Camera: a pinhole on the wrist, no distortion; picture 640 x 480 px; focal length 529.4 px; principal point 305.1 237.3 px. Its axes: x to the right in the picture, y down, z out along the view. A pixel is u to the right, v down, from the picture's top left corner.
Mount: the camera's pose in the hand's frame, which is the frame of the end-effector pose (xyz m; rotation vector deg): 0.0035 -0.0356 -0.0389 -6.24 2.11 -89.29
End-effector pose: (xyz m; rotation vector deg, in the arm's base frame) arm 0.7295 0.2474 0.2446 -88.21 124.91 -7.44
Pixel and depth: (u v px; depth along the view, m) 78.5 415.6 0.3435
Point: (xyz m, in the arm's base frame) 0.6996 0.2121 -0.0986
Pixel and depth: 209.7 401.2 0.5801
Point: 0.8013 0.1653 -0.3207
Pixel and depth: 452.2 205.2 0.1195
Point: 0.8170 0.2323 0.1905
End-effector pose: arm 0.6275 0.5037 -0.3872 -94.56 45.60 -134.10
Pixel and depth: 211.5 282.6 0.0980
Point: 0.6741 0.4878 -0.3492
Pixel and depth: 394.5 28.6 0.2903
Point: 0.9101 0.5146 -0.3541
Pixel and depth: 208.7 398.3 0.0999
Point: 0.6655 0.4775 -0.3316
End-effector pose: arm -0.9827 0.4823 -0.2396 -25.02 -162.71 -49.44
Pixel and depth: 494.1 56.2 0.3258
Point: -0.9693 0.5246 -0.5761
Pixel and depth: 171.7 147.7 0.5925
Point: -0.9252 0.8943 -0.6324
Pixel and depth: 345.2 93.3 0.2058
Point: -0.9733 0.5378 -0.4104
